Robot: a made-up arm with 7 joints. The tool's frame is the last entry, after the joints.
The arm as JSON. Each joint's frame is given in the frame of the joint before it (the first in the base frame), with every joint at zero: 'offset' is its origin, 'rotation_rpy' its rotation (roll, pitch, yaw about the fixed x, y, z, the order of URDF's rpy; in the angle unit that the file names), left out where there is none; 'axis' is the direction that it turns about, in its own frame. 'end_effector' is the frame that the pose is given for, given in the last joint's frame.
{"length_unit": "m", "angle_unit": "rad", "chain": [
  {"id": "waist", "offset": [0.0, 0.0, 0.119], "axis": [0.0, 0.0, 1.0]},
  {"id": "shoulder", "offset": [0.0, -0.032, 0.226], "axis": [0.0, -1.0, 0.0]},
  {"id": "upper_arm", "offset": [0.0, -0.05, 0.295], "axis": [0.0, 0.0, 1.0]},
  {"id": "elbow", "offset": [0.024, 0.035, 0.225], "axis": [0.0, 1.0, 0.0]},
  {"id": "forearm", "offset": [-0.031, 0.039, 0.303], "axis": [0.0, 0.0, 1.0]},
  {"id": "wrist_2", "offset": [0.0, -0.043, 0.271], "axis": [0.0, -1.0, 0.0]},
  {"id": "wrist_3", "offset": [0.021, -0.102, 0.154], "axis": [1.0, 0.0, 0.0]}
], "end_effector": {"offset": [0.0, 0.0, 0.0], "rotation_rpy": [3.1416, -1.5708, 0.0]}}
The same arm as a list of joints. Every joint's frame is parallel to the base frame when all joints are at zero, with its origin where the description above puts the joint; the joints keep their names.
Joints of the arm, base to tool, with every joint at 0 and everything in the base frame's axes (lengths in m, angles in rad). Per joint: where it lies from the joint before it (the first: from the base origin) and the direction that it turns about. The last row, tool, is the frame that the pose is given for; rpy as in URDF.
waist: axis +z offset 0 0 0.119
shoulder: axis -y offset 0 -0.032 0.226
upper_arm: axis +z offset 0 -0.05 0.295
elbow: axis +y offset 0.024 0.035 0.225
forearm: axis +z offset -0.031 0.039 0.303
wrist_2: axis -y offset 0 -0.043 0.271
wrist_3: axis +x offset 0.021 -0.102 0.154
tool: offset 0 0 0 rpy -3.1416 -1.5708 0

